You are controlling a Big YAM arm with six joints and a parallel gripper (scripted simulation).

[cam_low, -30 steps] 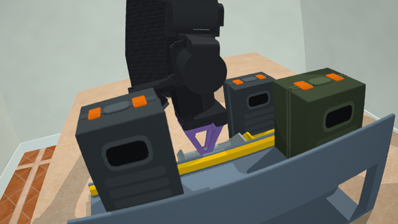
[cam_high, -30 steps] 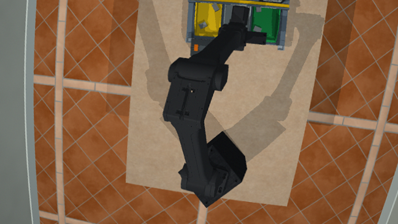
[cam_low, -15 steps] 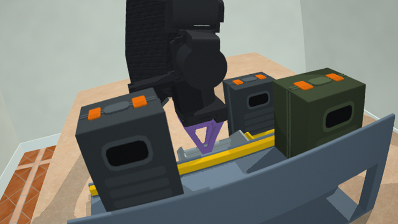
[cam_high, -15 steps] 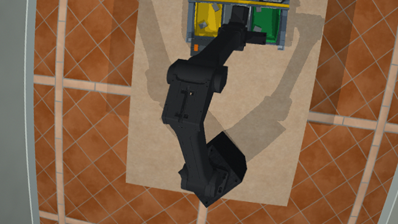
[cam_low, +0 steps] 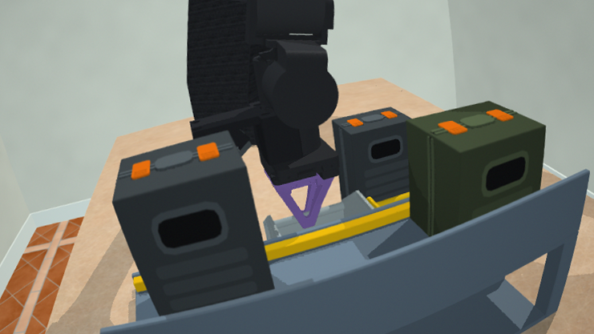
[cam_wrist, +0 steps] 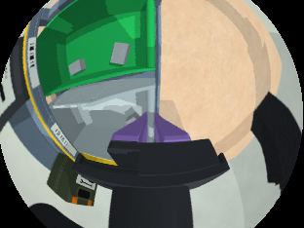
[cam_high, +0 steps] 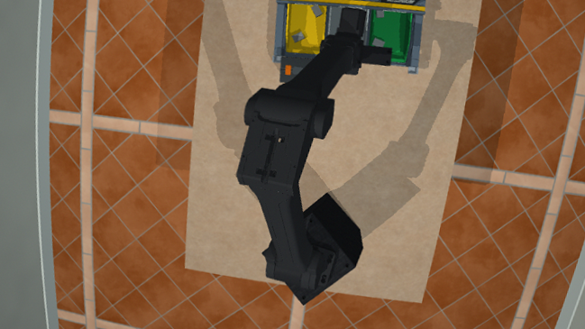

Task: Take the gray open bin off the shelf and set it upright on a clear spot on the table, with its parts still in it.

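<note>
The gray open bin is 8 cm ahead of my hand, 1 cm to the left of it and 1 cm above it. Round my hand: green bin (10 cm to the right, 10 cm ahead, 1 cm below); yellow bin (12 cm to the left, 6 cm ahead, 1 cm below); yellow rail (13 cm ahead, 6 cm above, 2 cm to the left).
</note>
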